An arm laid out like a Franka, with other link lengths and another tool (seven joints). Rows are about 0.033 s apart.
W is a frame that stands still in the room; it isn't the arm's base.
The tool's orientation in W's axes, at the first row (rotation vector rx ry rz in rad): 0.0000 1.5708 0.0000
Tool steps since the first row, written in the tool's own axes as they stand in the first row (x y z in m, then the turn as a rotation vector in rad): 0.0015 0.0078 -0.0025 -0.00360 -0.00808 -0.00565; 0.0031 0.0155 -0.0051 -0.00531 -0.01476 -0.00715; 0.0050 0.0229 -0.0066 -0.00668 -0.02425 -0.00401; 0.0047 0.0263 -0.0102 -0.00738 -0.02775 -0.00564; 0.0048 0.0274 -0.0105 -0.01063 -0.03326 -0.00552; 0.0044 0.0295 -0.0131 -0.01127 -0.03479 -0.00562; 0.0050 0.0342 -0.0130 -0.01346 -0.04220 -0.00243; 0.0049 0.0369 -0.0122 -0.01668 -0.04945 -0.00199; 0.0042 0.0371 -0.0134 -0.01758 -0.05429 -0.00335; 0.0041 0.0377 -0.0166 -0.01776 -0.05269 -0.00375
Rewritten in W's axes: -0.0025 0.0078 -0.0015 -0.00565 -0.00808 0.00360; -0.0051 0.0155 -0.0031 -0.00715 -0.01476 0.00531; -0.0066 0.0229 -0.0050 -0.00401 -0.02425 0.00668; -0.0102 0.0263 -0.0047 -0.00564 -0.02775 0.00738; -0.0105 0.0274 -0.0048 -0.00552 -0.03326 0.01063; -0.0131 0.0295 -0.0044 -0.00562 -0.03479 0.01127; -0.0130 0.0342 -0.0050 -0.00243 -0.04220 0.01346; -0.0122 0.0369 -0.0049 -0.00199 -0.04945 0.01668; -0.0134 0.0371 -0.0042 -0.00335 -0.05429 0.01758; -0.0166 0.0377 -0.0041 -0.00375 -0.05269 0.01776
